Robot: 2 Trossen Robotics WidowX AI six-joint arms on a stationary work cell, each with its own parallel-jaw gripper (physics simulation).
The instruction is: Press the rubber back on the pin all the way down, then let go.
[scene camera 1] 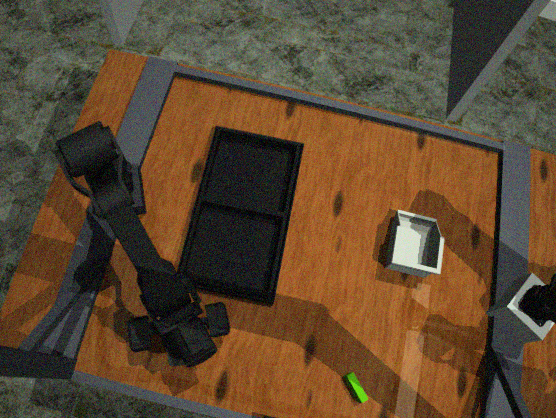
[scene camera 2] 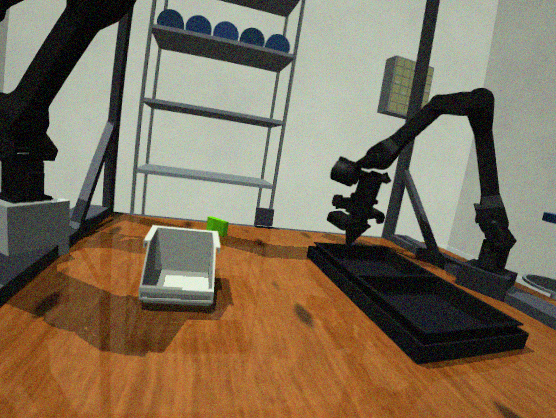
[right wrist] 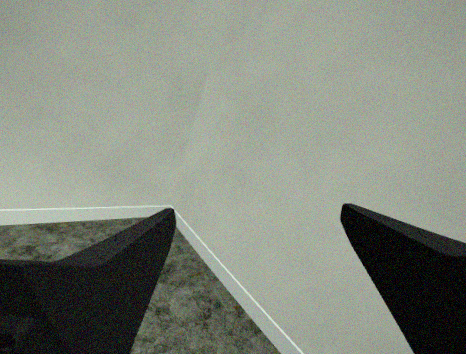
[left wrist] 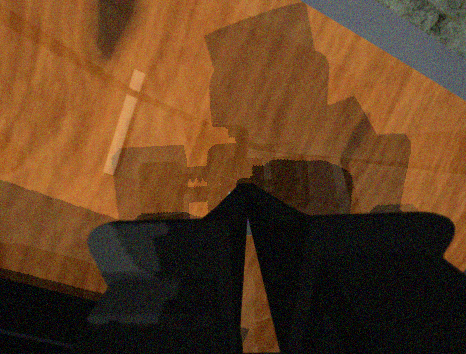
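Where they show: left gripper, fingertip midpoint: (left wrist: pixel 245 190); right gripper, fingertip midpoint: (right wrist: pixel 257 214); left arm's base, origin of the base link: (scene camera 2: pixel 489 268); right arm's base, origin of the base link: (scene camera 1: pixel 537 305) (scene camera 2: pixel 22 197).
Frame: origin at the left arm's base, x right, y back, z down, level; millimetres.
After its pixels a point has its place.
My left gripper (scene camera 2: pixel 351 242) @(x 337, y -84, z 46 mm) (left wrist: pixel 245 190) @(x 337, y -84, z 46 mm) is shut, its fingers pointing down with the tips together. In scene camera 2 the tips show just behind the far end of the black tray. In the left wrist view a small pale grey patch (left wrist: pixel 248 228) @(x 310, y -82, z 46 mm) shows in the slit just below the joined tips. The rest of the pin, and any rubber back on it, is hidden behind the fingers, so how far down the back sits cannot be seen. My right gripper (right wrist: pixel 257 214) @(x 496, y -1116, z -367 mm) is open and empty, with wall and floor behind it, away from the table.
A black two-compartment tray (scene camera 1: pixel 288 225) @(x 145, y -349, z 23 mm) (scene camera 2: pixel 367 300) @(x 70, y -382, z 26 mm) lies beside the left gripper. A grey-white bin (scene camera 1: pixel 407 270) @(x 295, y -580, z 23 mm) (scene camera 2: pixel 177 295) @(x 183, y -635, z 24 mm) stands farther off on the table. A bright green block (scene camera 1: pixel 356 387) @(x 502, y -404, z 13 mm) (scene camera 2: pixel 217 226) @(x 493, y -412, z 28 mm) lies near the table's edge. A shelf rack (scene camera 2: pixel 210 176) stands behind the table.
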